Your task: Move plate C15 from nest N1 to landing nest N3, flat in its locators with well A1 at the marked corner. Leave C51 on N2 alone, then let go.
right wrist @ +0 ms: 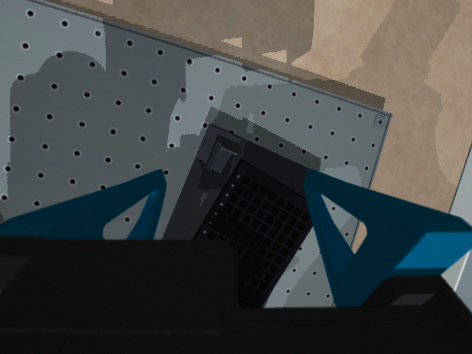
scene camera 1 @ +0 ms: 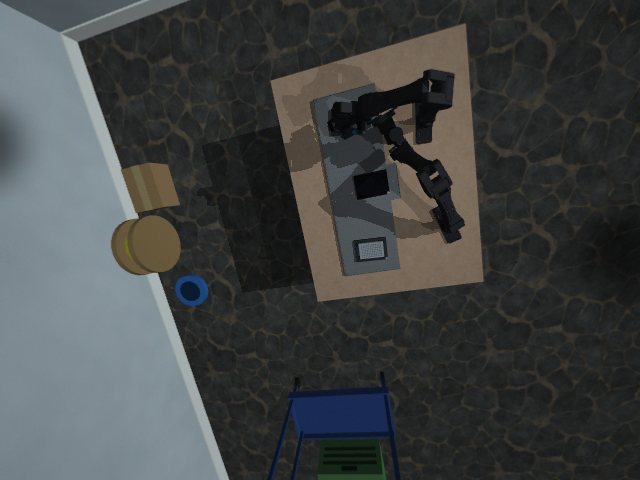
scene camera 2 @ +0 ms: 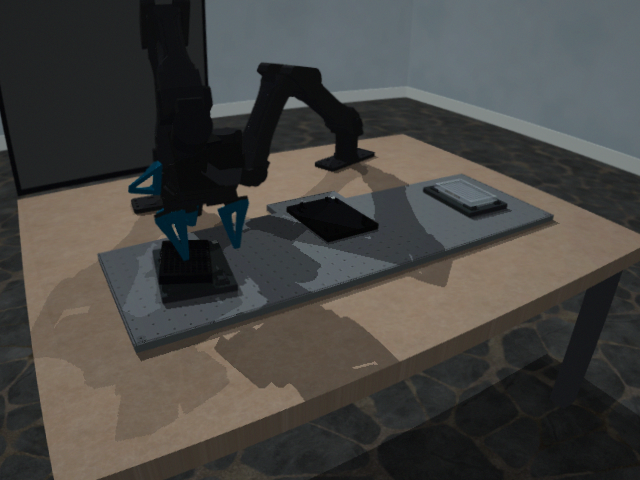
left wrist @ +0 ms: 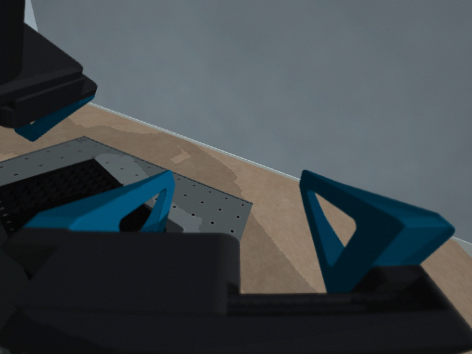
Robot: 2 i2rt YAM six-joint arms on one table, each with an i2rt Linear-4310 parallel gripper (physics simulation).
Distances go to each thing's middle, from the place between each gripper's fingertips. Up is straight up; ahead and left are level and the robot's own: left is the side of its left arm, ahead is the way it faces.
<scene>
Now: left hand 12 cm short of the black gridded tray point(scene camera 2: 173, 270), 2 cm to the right of it and 7 cm above it. Round my left hand: pale gridded tray point(scene camera 2: 459, 190) 19 cm ahead, 68 cm to the left, 7 cm below; then black nest point(scene camera 2: 224, 281) 13 cm ahead, 3 cm to the left, 8 cm below.
The black gridded tray is 60 mm behind my right hand, 20 mm to the right of it and 30 mm below it. Also, from my right hand: pale gridded tray (10 mm ahead, 640 mm to the left, 40 mm below); then black nest (60 mm behind, 10 mm to the right, 50 mm below).
</scene>
